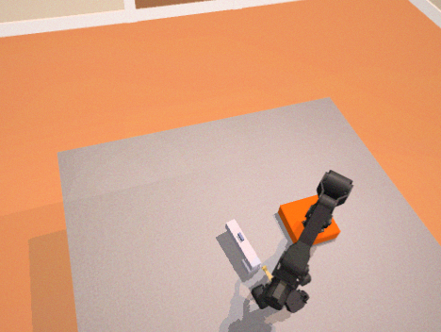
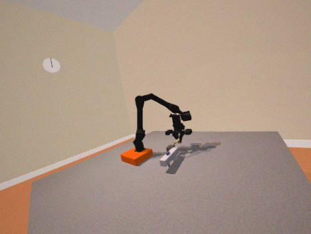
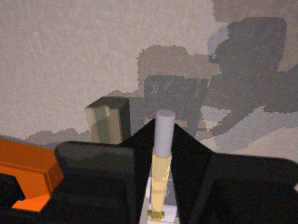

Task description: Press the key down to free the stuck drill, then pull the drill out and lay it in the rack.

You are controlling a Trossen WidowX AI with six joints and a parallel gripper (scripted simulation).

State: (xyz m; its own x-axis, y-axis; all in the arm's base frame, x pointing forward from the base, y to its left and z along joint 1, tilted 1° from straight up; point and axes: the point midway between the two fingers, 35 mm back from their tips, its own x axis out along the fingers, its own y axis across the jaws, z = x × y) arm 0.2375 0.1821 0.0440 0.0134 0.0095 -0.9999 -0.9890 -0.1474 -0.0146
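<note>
My gripper tip is now 40 mm to the left of the yellow drill, 30 mm below it and 10 mm short of it. Also, from my gripper tip: blue key (220 mm to the right, 40 mm ahead); box-like rack (60 mm behind, 40 mm to the right, 30 mm below).
</note>
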